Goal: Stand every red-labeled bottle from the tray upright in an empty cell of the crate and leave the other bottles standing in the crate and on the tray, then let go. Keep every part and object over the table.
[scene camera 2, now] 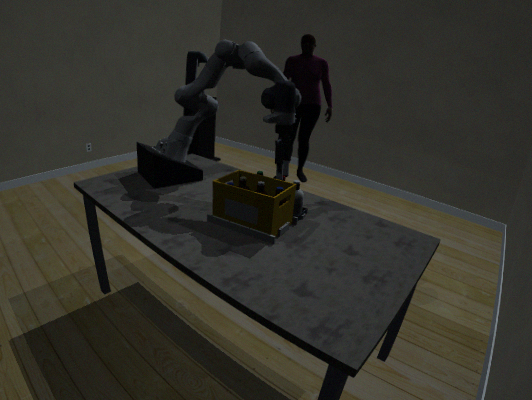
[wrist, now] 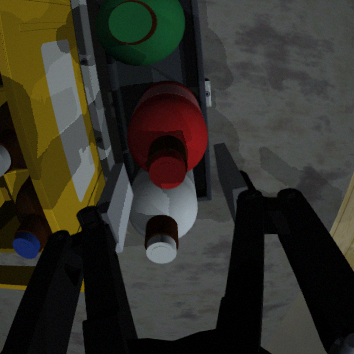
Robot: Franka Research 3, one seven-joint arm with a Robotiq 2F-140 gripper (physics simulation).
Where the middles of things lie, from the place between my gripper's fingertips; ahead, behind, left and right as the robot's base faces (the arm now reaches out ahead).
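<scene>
I see the red-labeled bottle (wrist: 166, 136), and my hand is 7 cm above it.
</scene>
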